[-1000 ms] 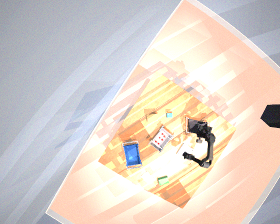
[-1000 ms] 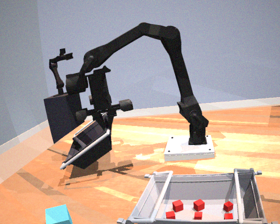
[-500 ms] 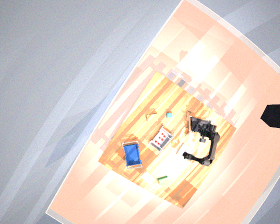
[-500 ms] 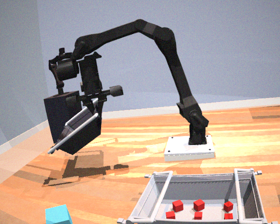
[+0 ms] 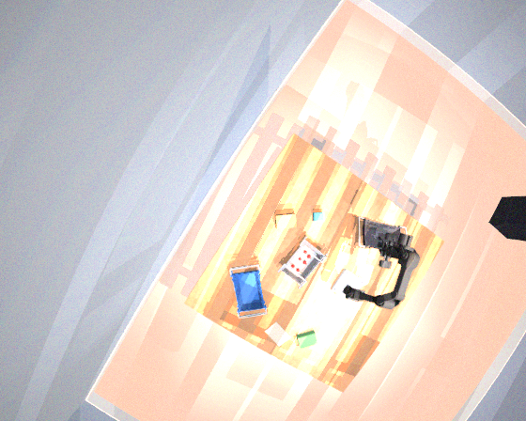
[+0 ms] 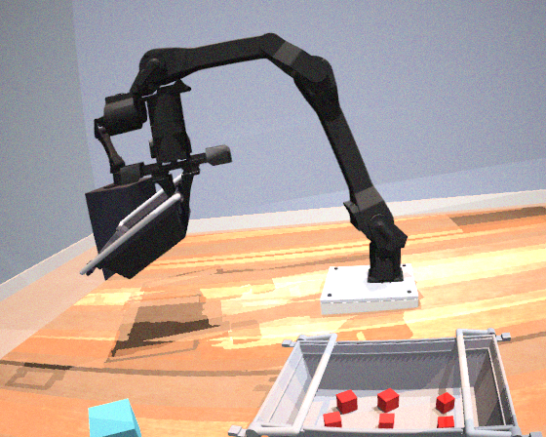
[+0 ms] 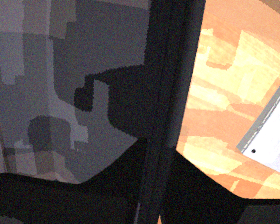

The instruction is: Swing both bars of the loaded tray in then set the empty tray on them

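Now: gripper tip 70 mm to the left of the dark tray and 30 mm short of it. From my gripper tip the other things lie so: cyan cube (360 mm ahead, 160 mm below, 40 mm to the left); tan block (520 mm ahead, 170 mm to the left, 150 mm below); green block (740 mm to the left, 160 mm below, 50 mm behind).
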